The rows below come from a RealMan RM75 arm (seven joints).
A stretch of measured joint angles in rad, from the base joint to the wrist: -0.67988, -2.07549, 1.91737, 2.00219, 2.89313, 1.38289, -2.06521; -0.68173, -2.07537, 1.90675, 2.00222, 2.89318, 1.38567, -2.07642; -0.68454, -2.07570, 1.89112, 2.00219, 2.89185, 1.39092, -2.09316; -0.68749, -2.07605, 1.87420, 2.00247, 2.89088, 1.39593, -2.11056; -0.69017, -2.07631, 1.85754, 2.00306, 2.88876, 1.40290, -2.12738; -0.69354, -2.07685, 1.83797, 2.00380, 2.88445, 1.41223, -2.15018; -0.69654, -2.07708, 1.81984, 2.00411, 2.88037, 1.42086, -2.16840; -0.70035, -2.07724, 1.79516, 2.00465, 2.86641, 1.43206, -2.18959; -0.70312, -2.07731, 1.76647, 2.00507, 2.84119, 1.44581, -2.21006; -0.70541, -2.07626, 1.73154, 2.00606, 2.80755, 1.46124, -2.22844; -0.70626, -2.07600, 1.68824, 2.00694, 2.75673, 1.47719, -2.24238; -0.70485, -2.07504, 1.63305, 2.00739, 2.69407, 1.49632, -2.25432; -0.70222, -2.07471, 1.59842, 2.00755, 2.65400, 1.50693, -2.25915; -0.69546, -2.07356, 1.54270, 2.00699, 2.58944, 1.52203, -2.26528; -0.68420, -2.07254, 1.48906, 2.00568, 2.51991, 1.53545, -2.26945
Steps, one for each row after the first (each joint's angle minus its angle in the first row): -0.00185, 0.00012, -0.01062, 0.00003, 0.00005, 0.00278, -0.01121; -0.00466, -0.00021, -0.02625, 0.00000, -0.00128, 0.00803, -0.02795; -0.00761, -0.00056, -0.04317, 0.00028, -0.00225, 0.01304, -0.04535; -0.01029, -0.00082, -0.05983, 0.00087, -0.00437, 0.02001, -0.06217; -0.01366, -0.00136, -0.07940, 0.00161, -0.00868, 0.02934, -0.08497; -0.01666, -0.00159, -0.09753, 0.00192, -0.01276, 0.03797, -0.10319; -0.02047, -0.00175, -0.12221, 0.00246, -0.02672, 0.04917, -0.12438; -0.02324, -0.00182, -0.15090, 0.00288, -0.05194, 0.06292, -0.14485; -0.02553, -0.00077, -0.18583, 0.00387, -0.08558, 0.07835, -0.16323; -0.02638, -0.00051, -0.22913, 0.00475, -0.13640, 0.09430, -0.17717; -0.02497, 0.00045, -0.28432, 0.00520, -0.19906, 0.11343, -0.18911; -0.02234, 0.00078, -0.31895, 0.00536, -0.23913, 0.12404, -0.19394; -0.01558, 0.00193, -0.37467, 0.00480, -0.30369, 0.13914, -0.20007; -0.00432, 0.00295, -0.42831, 0.00349, -0.37322, 0.15256, -0.20424
